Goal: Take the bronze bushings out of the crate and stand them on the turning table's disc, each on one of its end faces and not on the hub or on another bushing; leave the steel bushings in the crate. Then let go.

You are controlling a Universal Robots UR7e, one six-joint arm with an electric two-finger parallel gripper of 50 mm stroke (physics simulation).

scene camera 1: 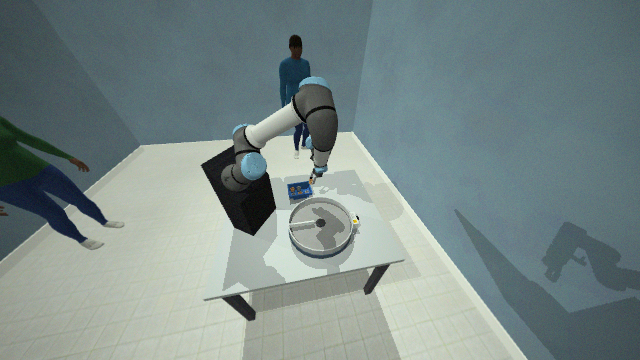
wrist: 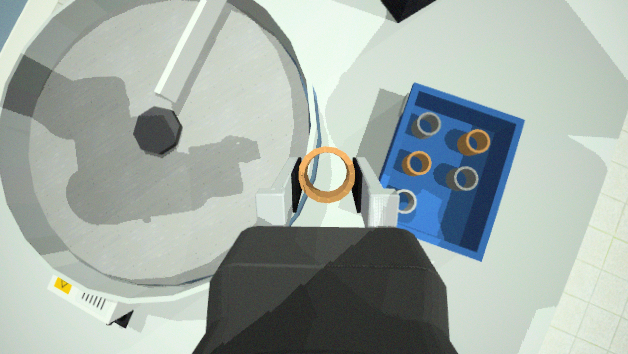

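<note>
Here in the wrist view is my gripper [wrist: 326, 174]. I can see a turning table disc [wrist: 143, 189] there as well, and the same view also gives me a blue crate [wrist: 460, 221].
</note>
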